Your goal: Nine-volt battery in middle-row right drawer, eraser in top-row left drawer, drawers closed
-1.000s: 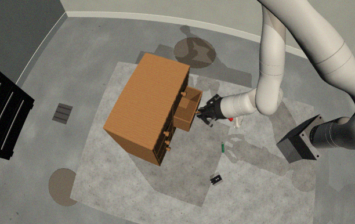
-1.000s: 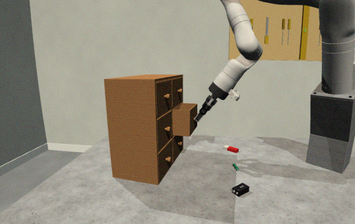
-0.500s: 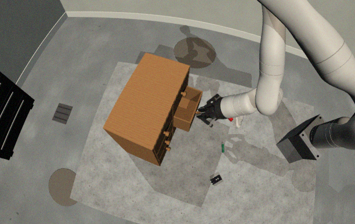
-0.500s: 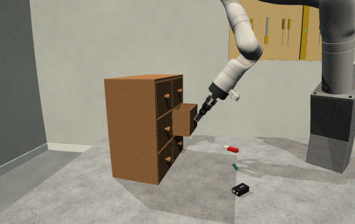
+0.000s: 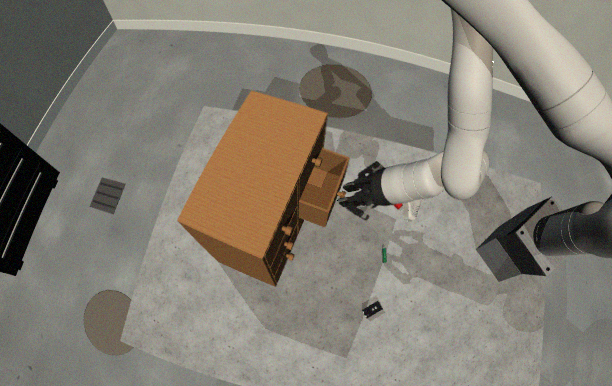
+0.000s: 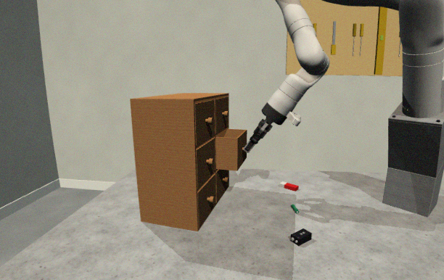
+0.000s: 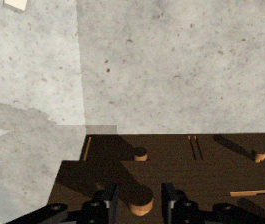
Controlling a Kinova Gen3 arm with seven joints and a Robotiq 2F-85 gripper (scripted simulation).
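The nine-volt battery is 15 cm behind my hand, 22 cm to the left of it and 17 cm below it. Also, from my hand: eraser: 12 cm behind, 11 cm to the right, 17 cm below; then small green cylinder: 15 cm behind, 6 cm to the left, 17 cm below.
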